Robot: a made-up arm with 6 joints.
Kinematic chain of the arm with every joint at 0, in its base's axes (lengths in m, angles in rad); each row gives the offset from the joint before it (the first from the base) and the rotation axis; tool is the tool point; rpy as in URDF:
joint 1: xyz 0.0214 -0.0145 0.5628 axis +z
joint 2: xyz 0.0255 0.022 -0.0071 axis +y
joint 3: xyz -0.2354 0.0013 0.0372 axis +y
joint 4: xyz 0.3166 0.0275 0.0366 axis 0.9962 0 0.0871
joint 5: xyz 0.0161 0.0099 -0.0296 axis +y
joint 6: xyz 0.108 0.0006 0.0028 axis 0.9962 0 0.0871
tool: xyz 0.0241 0.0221 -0.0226 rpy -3.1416 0 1.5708
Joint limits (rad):
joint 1: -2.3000..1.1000
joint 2: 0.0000..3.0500
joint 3: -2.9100..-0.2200
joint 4: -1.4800..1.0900
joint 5: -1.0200..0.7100
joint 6: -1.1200..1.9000
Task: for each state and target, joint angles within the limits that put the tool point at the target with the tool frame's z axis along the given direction. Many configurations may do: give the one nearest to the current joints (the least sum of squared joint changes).
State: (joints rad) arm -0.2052 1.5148 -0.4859 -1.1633 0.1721 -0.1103
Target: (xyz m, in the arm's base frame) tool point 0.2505 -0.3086 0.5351 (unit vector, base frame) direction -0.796 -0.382 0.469
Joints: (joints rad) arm -0.7113 1.4153 -0.7469 -1.4577 0.5247 -0.2933
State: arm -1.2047 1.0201 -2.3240 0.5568 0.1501 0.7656
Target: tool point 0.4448 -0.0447 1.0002 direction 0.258 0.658 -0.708
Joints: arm -0.3709 1.3299 -1.8648 0.3874 0.3772 0.4535
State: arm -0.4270 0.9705 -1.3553 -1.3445 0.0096 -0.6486
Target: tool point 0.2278 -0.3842 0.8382 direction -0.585 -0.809 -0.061
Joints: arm -1.2743 1.1571 -1.1946 -1.1610 -0.7344 -0.1947
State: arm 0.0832 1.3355 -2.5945 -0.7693 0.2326 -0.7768
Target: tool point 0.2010 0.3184 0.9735 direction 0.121 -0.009 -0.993
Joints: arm 0.8693 1.1752 -1.7934 -0.0304 0.5448 -0.0741
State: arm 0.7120 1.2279 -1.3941 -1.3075 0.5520 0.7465
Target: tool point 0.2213 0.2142 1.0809 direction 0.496 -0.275 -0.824
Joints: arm 1.0952 1.2580 -2.0375 -1.4649 0.7037 0.4768
